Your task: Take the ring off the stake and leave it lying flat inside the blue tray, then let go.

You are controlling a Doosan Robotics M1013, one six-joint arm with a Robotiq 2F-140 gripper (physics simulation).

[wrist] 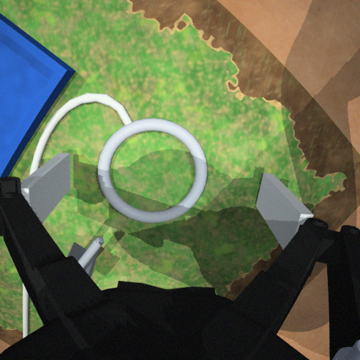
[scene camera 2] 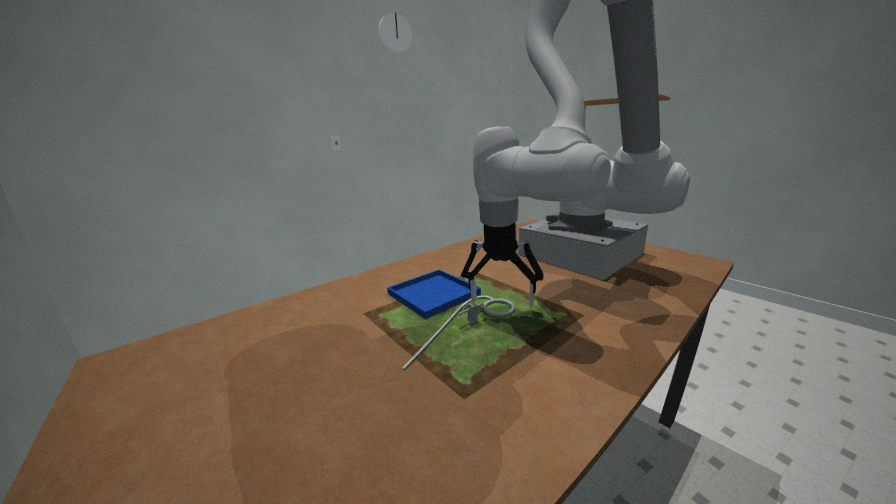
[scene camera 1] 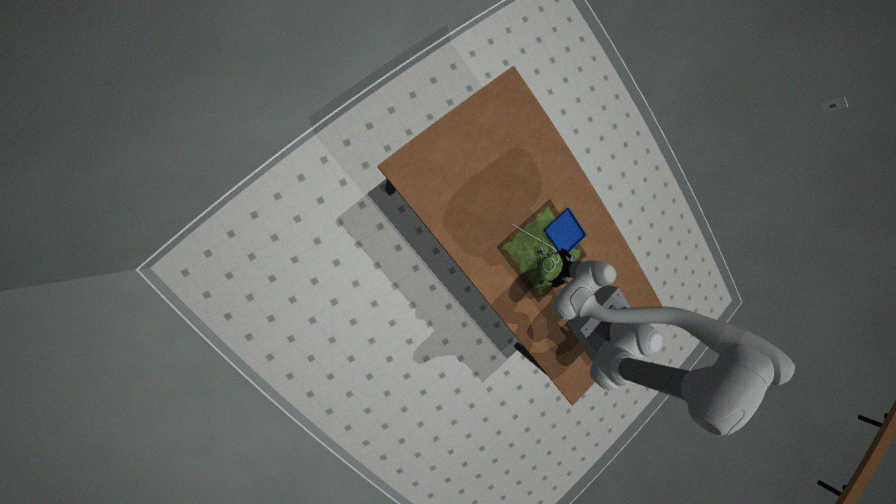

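Observation:
The light grey ring [scene camera 1: 543, 265] [scene camera 2: 499, 314] [wrist: 201, 172] lies on the green mat, off the stake, with a white cord [scene camera 2: 435, 334] [wrist: 90, 97] running from it. My gripper [scene camera 2: 503, 303] [wrist: 165, 180] is wide open above the ring; in the wrist view its fingers stand on either side of the ring, apart from it. The grey stake [scene camera 2: 473, 314] [wrist: 91, 255] stands beside the ring, partly hidden by a finger in the wrist view. The blue tray [scene camera 1: 565, 231] [scene camera 2: 407, 305] [wrist: 40, 124] stands beside the ring and shows nothing inside it.
The green and brown mat [scene camera 2: 463, 351] [wrist: 190, 60] lies on the brown table [scene camera 1: 476, 125] [scene camera 2: 187, 388]. The cord's free end reaches past the mat's edge. The arm's grey base box [scene camera 2: 563, 252] stands farther back on the table.

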